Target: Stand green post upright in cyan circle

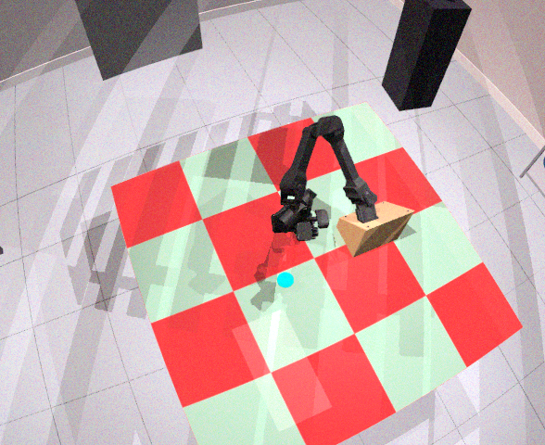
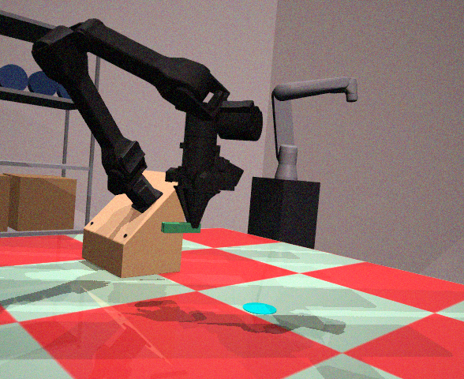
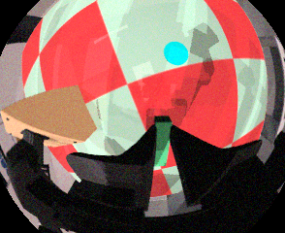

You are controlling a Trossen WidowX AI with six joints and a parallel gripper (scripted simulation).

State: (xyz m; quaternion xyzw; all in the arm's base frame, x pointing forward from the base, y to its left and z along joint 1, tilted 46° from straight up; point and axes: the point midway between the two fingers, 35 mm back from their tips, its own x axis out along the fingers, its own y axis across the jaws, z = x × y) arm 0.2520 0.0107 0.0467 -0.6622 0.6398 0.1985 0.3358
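The cyan circle lies 70 mm ahead of my gripper tip, 110 mm to the left of it and 130 mm below it. Also, from my gripper tip: green post 20 mm to the right.
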